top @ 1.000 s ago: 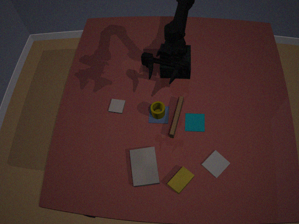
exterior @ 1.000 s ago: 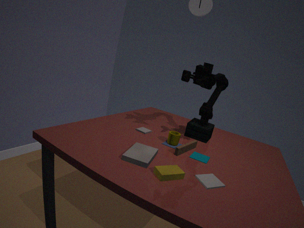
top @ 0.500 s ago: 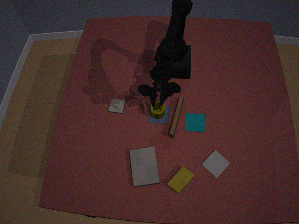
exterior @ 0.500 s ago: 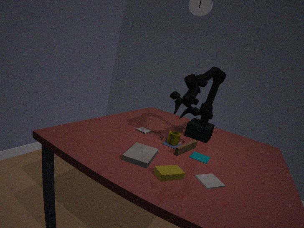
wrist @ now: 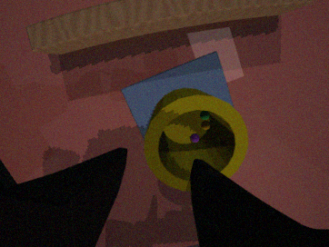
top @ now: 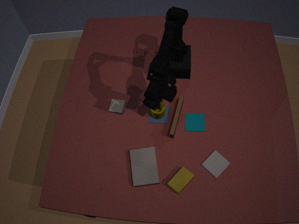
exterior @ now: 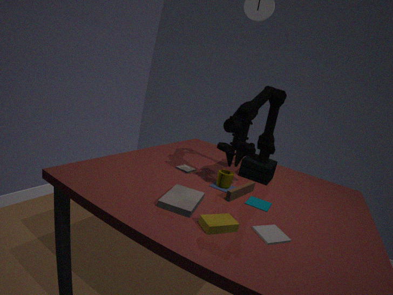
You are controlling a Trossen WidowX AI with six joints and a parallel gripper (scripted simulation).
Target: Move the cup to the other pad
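The yellow cup lies 2 cm ahead of my gripper tip, 1 cm to the right of it and 7 cm below it. From my gripper tip the other things lie so: wooden bar: 2 cm ahead, 9 cm to the left, 9 cm below; then blue pad: 2 cm ahead, 1 cm to the right, 11 cm below; then teal pad: 2 cm ahead, 18 cm to the left, 11 cm below.
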